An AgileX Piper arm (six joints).
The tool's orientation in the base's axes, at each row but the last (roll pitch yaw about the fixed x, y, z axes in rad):
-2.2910, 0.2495, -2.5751
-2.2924, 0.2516, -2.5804
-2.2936, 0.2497, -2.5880
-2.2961, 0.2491, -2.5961
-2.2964, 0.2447, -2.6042
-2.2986, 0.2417, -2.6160
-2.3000, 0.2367, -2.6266
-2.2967, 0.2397, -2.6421
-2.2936, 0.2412, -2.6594
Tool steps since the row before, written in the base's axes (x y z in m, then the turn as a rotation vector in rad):
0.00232, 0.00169, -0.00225, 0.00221, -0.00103, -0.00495
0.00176, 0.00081, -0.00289, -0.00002, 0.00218, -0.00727
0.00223, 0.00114, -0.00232, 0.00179, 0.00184, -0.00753
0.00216, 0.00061, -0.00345, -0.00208, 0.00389, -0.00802
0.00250, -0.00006, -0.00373, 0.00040, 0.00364, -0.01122
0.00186, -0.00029, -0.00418, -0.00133, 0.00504, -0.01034
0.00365, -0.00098, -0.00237, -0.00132, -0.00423, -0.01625
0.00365, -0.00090, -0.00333, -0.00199, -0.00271, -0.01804
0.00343, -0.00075, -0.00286, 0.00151, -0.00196, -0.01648
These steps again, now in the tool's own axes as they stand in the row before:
-0.00222, 0.00229, 0.00177, -0.00005, 0.00249, 0.00492
-0.00114, 0.00229, 0.00235, 0.00070, 0.00673, 0.00345
-0.00185, 0.00201, 0.00205, -0.00055, 0.00635, 0.00477
-0.00125, 0.00250, 0.00302, 0.00174, 0.00878, 0.00190
-0.00115, 0.00221, 0.00374, 0.00058, 0.01048, 0.00539
-0.00042, 0.00250, 0.00382, 0.00114, 0.01109, 0.00314
-0.00206, 0.00042, 0.00393, 0.00695, 0.00920, 0.01228
-0.00190, 0.00123, 0.00448, 0.00724, 0.01162, 0.01222
-0.00193, 0.00107, 0.00395, 0.00352, 0.01047, 0.01248

